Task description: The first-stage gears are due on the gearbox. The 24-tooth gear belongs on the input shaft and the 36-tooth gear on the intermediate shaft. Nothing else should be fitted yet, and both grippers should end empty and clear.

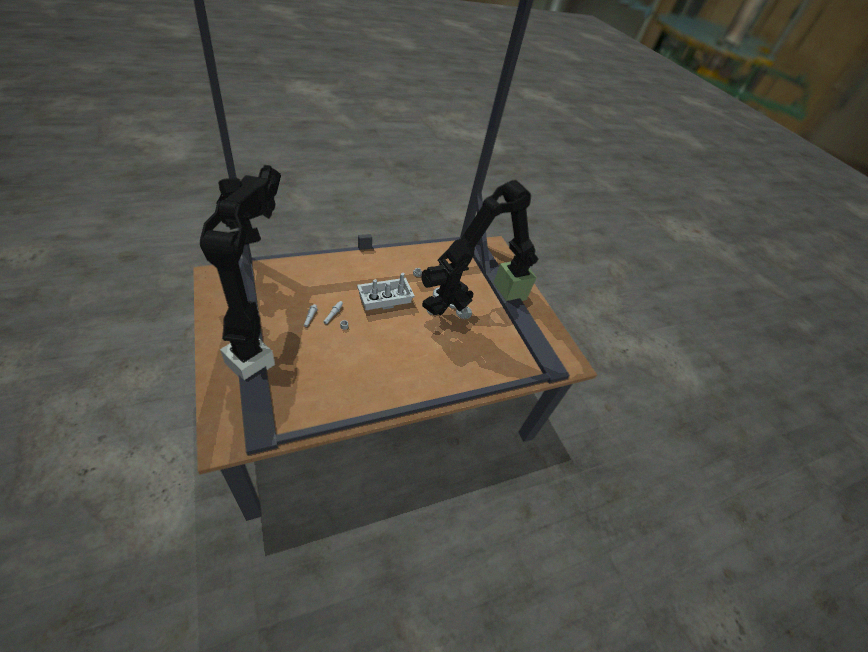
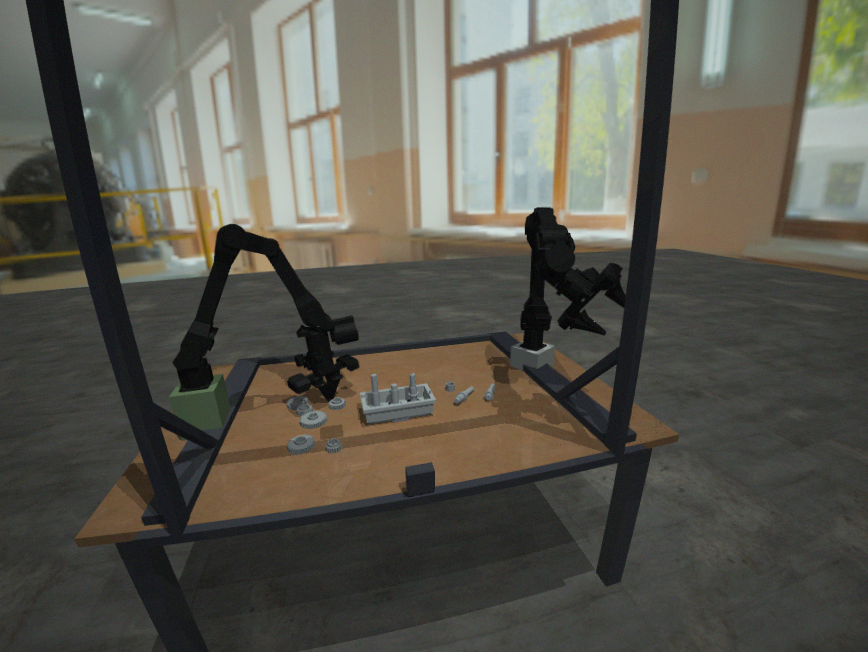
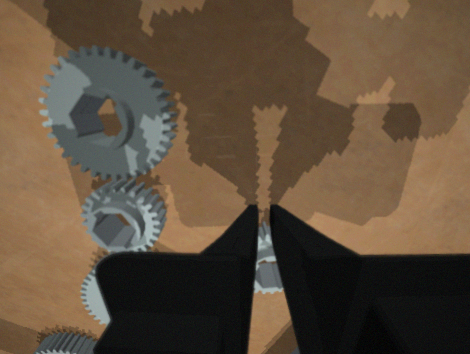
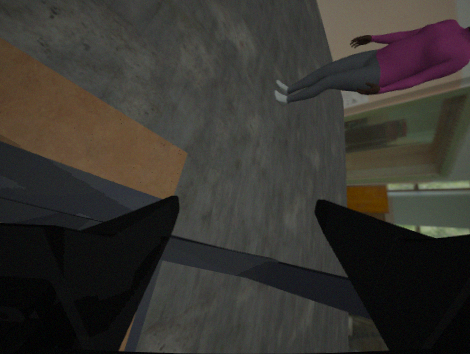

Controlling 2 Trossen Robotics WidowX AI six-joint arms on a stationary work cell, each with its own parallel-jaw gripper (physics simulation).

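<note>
My left gripper is nearly closed, low over the table; bare wood shows between its tips. A small gear lies beside the fingertips and shows through the finger gap, far wider than that gap. A large gear and a toothed gear, seemingly tilted, lie close together. More gears lie on the table. I cannot count their teeth. The gearbox holds three upright shafts; their lower ends are partly hidden. My right gripper is open and empty, high beyond the table edge.
Two loose shafts and a small ring-like part lie on the table. A dark block stands at the table's edge. Dark frame posts rise at the sides.
</note>
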